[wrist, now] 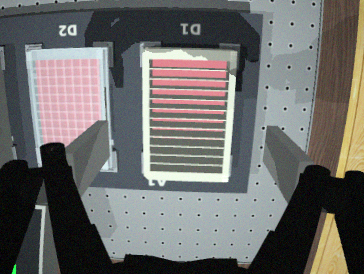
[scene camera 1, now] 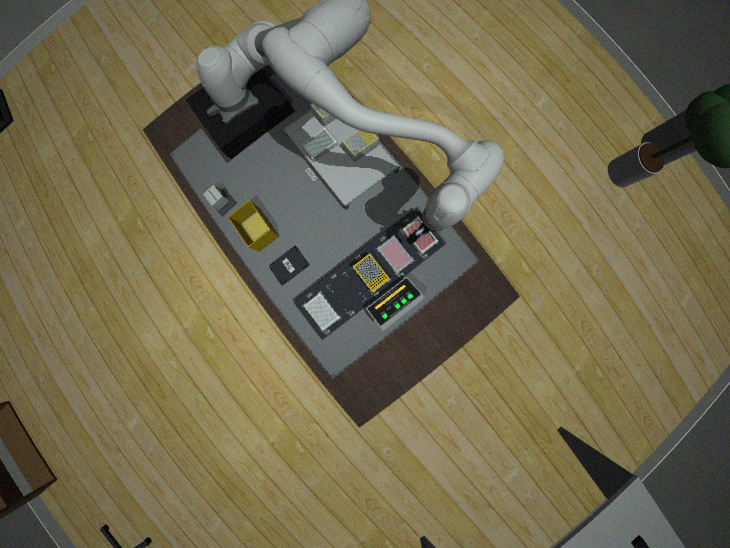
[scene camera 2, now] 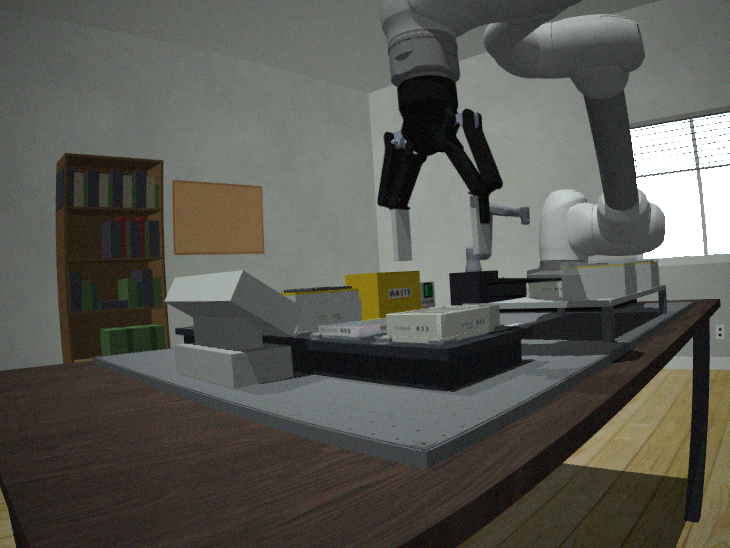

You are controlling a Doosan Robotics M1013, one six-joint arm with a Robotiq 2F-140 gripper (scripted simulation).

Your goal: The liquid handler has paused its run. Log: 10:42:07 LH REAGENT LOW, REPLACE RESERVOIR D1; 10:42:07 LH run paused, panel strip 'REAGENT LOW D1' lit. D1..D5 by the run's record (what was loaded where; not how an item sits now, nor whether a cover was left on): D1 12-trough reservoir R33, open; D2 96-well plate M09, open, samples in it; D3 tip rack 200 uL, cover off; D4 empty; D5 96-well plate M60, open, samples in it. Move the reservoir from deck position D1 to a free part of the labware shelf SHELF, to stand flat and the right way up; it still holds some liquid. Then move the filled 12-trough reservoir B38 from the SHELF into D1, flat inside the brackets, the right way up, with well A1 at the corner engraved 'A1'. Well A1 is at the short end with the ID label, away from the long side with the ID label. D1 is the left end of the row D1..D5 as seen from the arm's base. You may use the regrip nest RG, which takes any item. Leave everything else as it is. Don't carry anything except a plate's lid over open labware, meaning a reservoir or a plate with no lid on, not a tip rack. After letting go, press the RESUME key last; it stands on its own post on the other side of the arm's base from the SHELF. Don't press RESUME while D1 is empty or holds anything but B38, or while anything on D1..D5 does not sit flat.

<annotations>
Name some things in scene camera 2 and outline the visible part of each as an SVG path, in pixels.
My gripper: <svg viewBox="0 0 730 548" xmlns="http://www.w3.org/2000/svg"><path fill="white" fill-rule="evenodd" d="M407 79L397 88L399 111L403 118L402 128L400 131L394 133L386 132L384 134L385 153L377 200L379 206L387 207L391 211L394 261L412 260L410 208L407 205L422 164L426 161L427 156L437 152L446 153L470 190L468 193L473 195L469 196L473 254L492 254L489 225L489 195L496 189L501 189L503 182L482 130L482 116L470 109L465 109L462 113L458 114L456 84L447 77L425 75ZM460 125L464 130L479 172L456 137Z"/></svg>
A yellow waste bin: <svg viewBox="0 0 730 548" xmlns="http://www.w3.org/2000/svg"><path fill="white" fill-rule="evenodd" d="M420 272L403 271L345 275L345 286L358 288L359 298L361 298L362 320L386 318L386 314L422 309Z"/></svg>
</annotations>
